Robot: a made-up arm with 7 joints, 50 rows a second.
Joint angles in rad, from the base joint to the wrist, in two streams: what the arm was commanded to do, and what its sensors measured. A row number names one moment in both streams.
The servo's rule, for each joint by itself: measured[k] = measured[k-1] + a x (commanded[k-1-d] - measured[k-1]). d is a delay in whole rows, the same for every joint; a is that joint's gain. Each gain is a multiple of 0.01, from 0.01 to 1. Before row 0 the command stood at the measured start. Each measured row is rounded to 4 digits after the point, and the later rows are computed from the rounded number. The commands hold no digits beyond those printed.
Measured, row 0: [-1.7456 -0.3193 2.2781 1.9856 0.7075 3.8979 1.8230]
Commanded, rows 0 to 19: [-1.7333 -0.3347 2.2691 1.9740 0.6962 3.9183 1.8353]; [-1.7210 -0.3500 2.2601 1.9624 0.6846 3.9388 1.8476]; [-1.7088 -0.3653 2.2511 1.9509 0.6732 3.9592 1.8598]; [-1.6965 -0.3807 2.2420 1.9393 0.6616 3.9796 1.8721]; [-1.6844 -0.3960 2.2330 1.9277 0.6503 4.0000 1.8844]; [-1.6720 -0.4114 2.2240 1.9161 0.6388 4.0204 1.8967]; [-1.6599 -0.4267 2.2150 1.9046 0.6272 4.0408 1.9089]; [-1.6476 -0.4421 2.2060 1.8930 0.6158 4.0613 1.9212]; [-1.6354 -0.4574 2.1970 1.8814 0.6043 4.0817 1.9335]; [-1.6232 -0.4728 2.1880 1.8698 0.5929 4.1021 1.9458]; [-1.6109 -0.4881 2.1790 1.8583 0.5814 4.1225 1.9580]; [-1.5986 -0.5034 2.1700 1.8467 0.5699 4.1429 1.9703]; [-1.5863 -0.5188 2.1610 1.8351 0.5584 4.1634 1.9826]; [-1.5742 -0.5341 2.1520 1.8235 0.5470 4.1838 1.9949]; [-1.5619 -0.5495 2.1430 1.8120 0.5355 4.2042 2.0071]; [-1.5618 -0.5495 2.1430 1.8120 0.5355 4.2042 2.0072]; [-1.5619 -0.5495 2.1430 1.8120 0.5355 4.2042 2.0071]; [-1.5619 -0.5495 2.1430 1.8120 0.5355 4.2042 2.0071]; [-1.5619 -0.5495 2.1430 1.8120 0.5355 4.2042 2.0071]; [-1.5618 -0.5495 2.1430 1.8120 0.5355 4.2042 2.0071]
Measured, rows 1 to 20: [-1.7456 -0.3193 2.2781 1.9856 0.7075 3.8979 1.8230]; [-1.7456 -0.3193 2.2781 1.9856 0.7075 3.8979 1.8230]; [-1.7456 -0.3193 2.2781 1.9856 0.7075 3.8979 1.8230]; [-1.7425 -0.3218 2.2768 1.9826 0.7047 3.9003 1.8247]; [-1.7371 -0.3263 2.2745 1.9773 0.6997 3.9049 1.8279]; [-1.7300 -0.3325 2.2712 1.9704 0.6931 3.9114 1.8324]; [-1.7216 -0.3402 2.2671 1.9623 0.6852 3.9196 1.8380]; [-1.7123 -0.3491 2.2623 1.9533 0.6765 3.9292 1.8445]; [-1.7022 -0.3591 2.2569 1.9436 0.6671 3.9401 1.8518]; [-1.6916 -0.3699 2.2510 1.9335 0.6571 3.9522 1.8598]; [-1.6806 -0.3815 2.2447 1.9230 0.6468 3.9653 1.8684]; [-1.6693 -0.3936 2.2380 1.9122 0.6362 3.9793 1.8775]; [-1.6578 -0.4063 2.2310 1.9012 0.6254 3.9940 1.8871]; [-1.6461 -0.4194 2.2237 1.8900 0.6144 4.0094 1.8970]; [-1.6342 -0.4328 2.2162 1.8787 0.6033 4.0254 1.9073]; [-1.6222 -0.4466 2.2085 1.8674 0.5921 4.0420 1.9178]; [-1.6102 -0.4606 2.2006 1.8560 0.5808 4.0590 1.9286]; [-1.5981 -0.4748 2.1925 1.8446 0.5695 4.0764 1.9396]; [-1.5890 -0.4868 2.1856 1.8361 0.5610 4.0917 1.9491]; [-1.5822 -0.4968 2.1796 1.8298 0.5546 4.1052 1.9572]
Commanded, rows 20 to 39: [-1.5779 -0.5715 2.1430 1.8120 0.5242 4.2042 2.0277]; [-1.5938 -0.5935 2.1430 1.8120 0.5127 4.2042 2.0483]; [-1.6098 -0.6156 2.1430 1.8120 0.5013 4.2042 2.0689]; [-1.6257 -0.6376 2.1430 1.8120 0.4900 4.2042 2.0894]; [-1.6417 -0.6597 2.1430 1.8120 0.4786 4.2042 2.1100]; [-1.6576 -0.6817 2.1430 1.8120 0.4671 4.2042 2.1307]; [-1.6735 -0.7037 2.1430 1.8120 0.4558 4.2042 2.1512]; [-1.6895 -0.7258 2.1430 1.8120 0.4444 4.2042 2.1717]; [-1.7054 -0.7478 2.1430 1.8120 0.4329 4.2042 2.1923]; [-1.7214 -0.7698 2.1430 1.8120 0.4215 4.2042 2.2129]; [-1.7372 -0.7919 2.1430 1.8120 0.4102 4.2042 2.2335]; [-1.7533 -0.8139 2.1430 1.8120 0.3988 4.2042 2.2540]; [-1.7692 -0.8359 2.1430 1.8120 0.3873 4.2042 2.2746]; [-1.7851 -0.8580 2.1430 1.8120 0.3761 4.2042 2.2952]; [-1.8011 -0.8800 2.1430 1.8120 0.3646 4.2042 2.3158]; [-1.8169 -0.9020 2.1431 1.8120 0.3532 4.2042 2.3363]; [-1.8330 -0.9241 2.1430 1.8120 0.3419 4.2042 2.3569]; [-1.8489 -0.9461 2.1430 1.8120 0.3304 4.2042 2.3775]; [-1.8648 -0.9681 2.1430 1.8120 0.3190 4.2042 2.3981]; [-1.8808 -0.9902 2.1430 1.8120 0.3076 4.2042 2.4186]
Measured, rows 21 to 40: [-1.5771 -0.5052 2.1745 1.8252 0.5498 4.1171 1.9642]; [-1.5733 -0.5123 2.1701 1.8218 0.5462 4.1276 1.9702]; [-1.5704 -0.5183 2.1663 1.8193 0.5435 4.1368 1.9754]; [-1.5723 -0.5268 2.1630 1.8174 0.5387 4.1449 1.9827]; [-1.5777 -0.5375 2.1602 1.8160 0.5322 4.1520 1.9919]; [-1.5857 -0.5500 2.1578 1.8150 0.5245 4.1583 2.0027]; [-1.5957 -0.5640 2.1557 1.8142 0.5159 4.1638 2.0148]; [-1.6072 -0.5793 2.1539 1.8136 0.5066 4.1686 2.0281]; [-1.6198 -0.5957 2.1524 1.8132 0.4967 4.1729 2.0425]; [-1.6332 -0.6130 2.1511 1.8129 0.4865 4.1767 2.0577]; [-1.6473 -0.6310 2.1500 1.8127 0.4760 4.1800 2.0737]; [-1.6618 -0.6497 2.1490 1.8125 0.4652 4.1829 2.0903]; [-1.6767 -0.6689 2.1482 1.8124 0.4543 4.1855 2.1075]; [-1.6918 -0.6886 2.1475 1.8123 0.4433 4.1877 2.1251]; [-1.7072 -0.7086 2.1469 1.8122 0.4322 4.1897 2.1431]; [-1.7227 -0.7290 2.1464 1.8121 0.4210 4.1914 2.1615]; [-1.7383 -0.7496 2.1459 1.8121 0.4098 4.1929 2.1802]; [-1.7540 -0.7705 2.1455 1.8121 0.3985 4.1943 2.1992]; [-1.7697 -0.7915 2.1452 1.8121 0.3872 4.1955 2.2184]; [-1.7855 -0.8127 2.1449 1.8121 0.3759 4.1965 2.2378]
